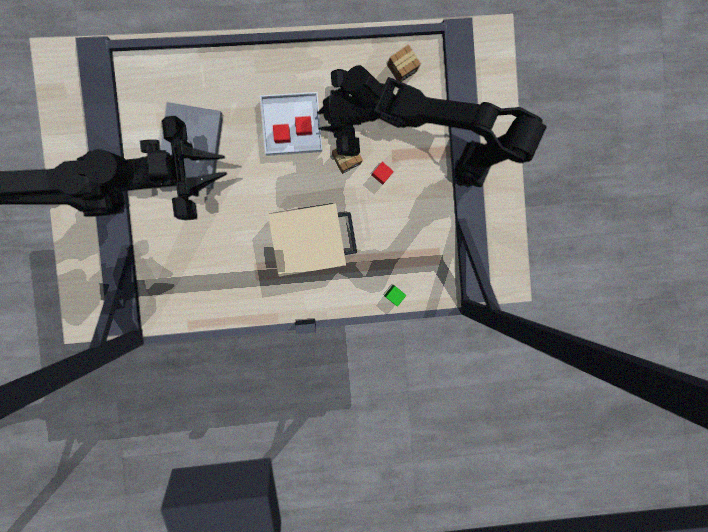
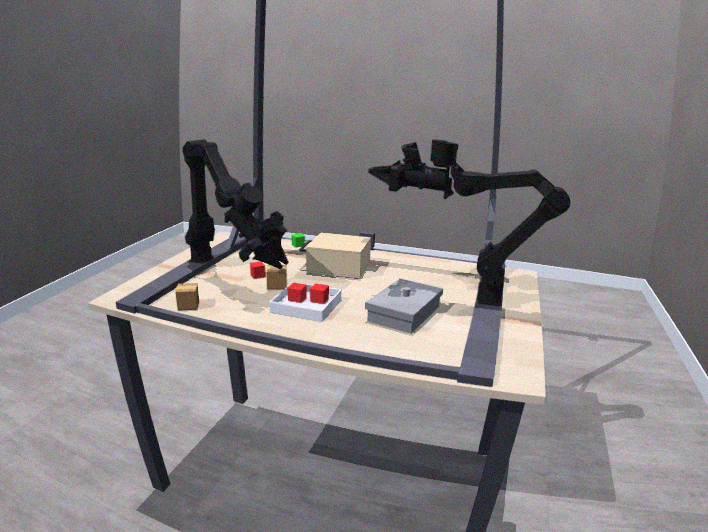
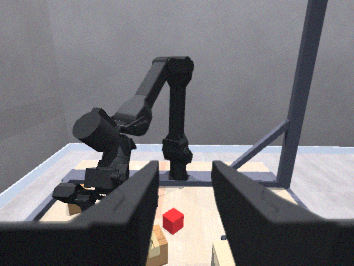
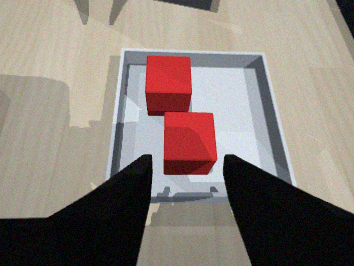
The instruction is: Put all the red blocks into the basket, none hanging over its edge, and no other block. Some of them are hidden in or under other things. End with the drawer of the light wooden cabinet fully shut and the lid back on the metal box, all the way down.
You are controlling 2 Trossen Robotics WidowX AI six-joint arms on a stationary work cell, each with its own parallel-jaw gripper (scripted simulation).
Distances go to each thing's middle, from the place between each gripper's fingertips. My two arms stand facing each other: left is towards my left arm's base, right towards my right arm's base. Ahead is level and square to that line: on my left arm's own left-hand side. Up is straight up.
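Labels:
I see my right hand (image 1: 318, 121) 8 cm above the light wooden cabinet (image 1: 309, 239), 7 cm to the right of it and 28 cm past it. Counted from that same right hand, the white basket (image 1: 278, 109) is 11 cm below, 2 cm ahead and 9 cm to the left. The metal box (image 2: 388, 321) is 9 cm below my right hand, 2 cm behind it and 35 cm to the left of it, while the grey metal lid (image 1: 203, 125) is 7 cm below that hand, 2 cm behind it and likewise 35 cm to the left of it.
My left hand is 29 cm above the grey metal lid, 10 cm to the right of it and 11 cm short of it. The white basket is 33 cm below my left hand, 15 cm to the right of it and 15 cm ahead of it. As for the metal box, it is 32 cm below my left hand, 10 cm to the left of it and 11 cm ahead of it, and the light wooden cabinet is 30 cm below that left hand, 17 cm to the right of it and 15 cm behind it.

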